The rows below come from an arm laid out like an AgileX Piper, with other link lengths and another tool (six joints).
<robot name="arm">
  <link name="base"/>
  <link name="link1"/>
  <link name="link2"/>
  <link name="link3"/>
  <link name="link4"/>
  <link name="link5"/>
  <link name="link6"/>
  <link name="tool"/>
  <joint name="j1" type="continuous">
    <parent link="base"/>
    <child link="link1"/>
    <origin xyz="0 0 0.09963"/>
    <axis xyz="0 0 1"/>
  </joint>
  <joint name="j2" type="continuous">
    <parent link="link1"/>
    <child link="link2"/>
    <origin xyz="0 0 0"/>
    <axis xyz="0 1 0"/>
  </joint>
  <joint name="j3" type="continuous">
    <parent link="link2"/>
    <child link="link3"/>
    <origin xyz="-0.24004 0 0.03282"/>
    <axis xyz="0 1 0"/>
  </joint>
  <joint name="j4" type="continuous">
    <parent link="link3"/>
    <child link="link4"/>
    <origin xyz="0.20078 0 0.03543"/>
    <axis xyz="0.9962 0 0.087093"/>
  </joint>
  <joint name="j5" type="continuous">
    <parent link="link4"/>
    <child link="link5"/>
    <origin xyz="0 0 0"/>
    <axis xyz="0 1 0"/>
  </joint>
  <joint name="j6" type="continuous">
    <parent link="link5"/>
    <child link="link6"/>
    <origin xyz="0.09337 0 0.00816"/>
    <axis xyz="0.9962 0 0.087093"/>
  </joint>
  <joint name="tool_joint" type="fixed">
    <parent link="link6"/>
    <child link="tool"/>
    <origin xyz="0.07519 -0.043 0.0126" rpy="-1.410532 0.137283 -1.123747"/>
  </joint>
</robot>
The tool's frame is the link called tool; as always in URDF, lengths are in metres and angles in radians. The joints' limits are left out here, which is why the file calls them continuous.
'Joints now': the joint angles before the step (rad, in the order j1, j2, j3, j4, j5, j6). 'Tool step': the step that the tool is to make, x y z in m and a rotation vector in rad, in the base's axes. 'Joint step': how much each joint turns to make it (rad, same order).
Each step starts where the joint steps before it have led.
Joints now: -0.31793 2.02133 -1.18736 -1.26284 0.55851 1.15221
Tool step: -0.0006 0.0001 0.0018 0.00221 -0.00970 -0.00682
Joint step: -0.00010 -0.00628 0.00072 0.00310 0.00050 0.00617
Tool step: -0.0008 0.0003 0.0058 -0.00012 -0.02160 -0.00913
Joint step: 0.00051 -0.01787 0.00193 0.00304 0.00117 0.00985
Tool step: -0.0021 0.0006 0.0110 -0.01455 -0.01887 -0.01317
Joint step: 0.00598 -0.02864 0.00109 0.00444 0.02033 0.00238
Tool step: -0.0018 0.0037 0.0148 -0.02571 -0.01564 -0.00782
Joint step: 0.01876 -0.03737 0.00197 0.00376 0.03552 -0.00304
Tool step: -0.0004 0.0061 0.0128 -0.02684 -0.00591 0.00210
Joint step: 0.02685 -0.03104 0.00139 0.00216 0.03781 -0.00809
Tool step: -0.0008 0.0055 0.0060 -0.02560 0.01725 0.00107
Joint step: 0.02627 -0.01125 0.00184 -0.00033 0.04181 -0.01077
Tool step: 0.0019 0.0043 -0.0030 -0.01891 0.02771 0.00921
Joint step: 0.02093 0.01520 0.00285 -0.01658 0.02431 0.00470
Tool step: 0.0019 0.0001 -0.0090 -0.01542 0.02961 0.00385
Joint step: 0.00666 0.03440 0.00262 -0.03243 0.01142 0.02306
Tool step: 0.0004 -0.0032 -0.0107 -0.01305 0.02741 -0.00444
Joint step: -0.00459 0.03993 0.00141 -0.03619 0.00705 0.02948
